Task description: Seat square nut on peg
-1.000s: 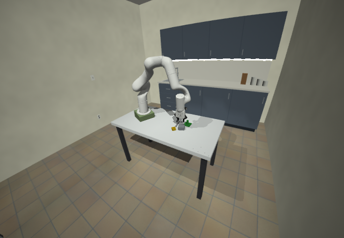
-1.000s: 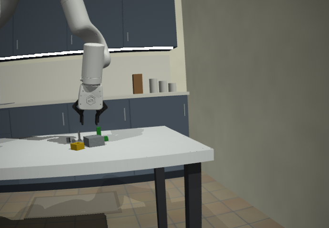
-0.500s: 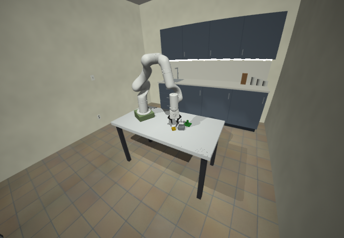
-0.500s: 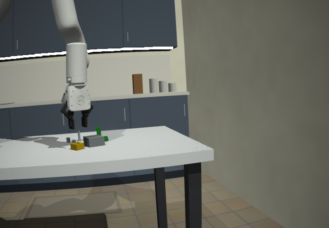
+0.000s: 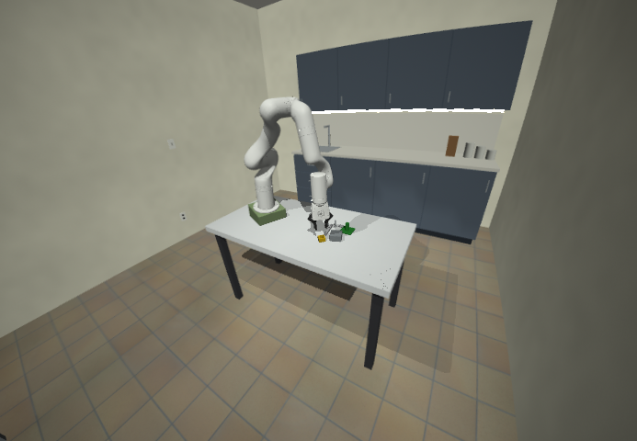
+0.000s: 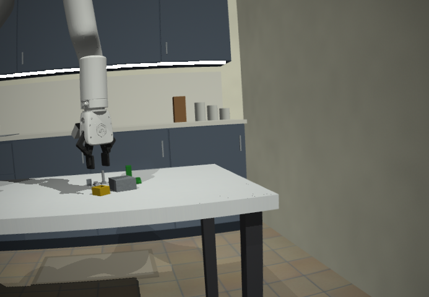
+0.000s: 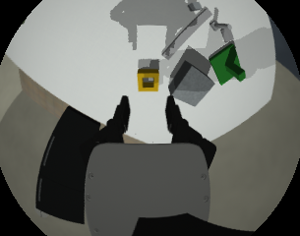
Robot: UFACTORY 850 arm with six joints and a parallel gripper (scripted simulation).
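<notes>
My gripper is now 70 mm short of the grey block, 60 mm to the right of it and 80 mm above it.
</notes>
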